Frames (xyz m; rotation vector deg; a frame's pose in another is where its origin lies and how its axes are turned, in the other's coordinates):
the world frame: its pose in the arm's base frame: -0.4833 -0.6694 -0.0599 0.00 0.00 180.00
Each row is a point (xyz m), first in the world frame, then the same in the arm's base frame.
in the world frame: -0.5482 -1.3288 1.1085
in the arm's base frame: 0.0649 0.6594 1.0486
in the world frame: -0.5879 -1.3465 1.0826
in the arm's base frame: 0.1046 0.6771 1.0227
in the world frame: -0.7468 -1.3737 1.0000
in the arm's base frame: 0.2635 0.7043 0.9401
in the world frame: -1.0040 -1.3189 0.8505
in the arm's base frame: 0.5207 0.6495 0.7906
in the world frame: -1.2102 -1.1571 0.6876
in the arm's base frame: 0.7269 0.4877 0.6277
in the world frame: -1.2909 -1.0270 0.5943
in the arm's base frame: 0.8076 0.3576 0.5344
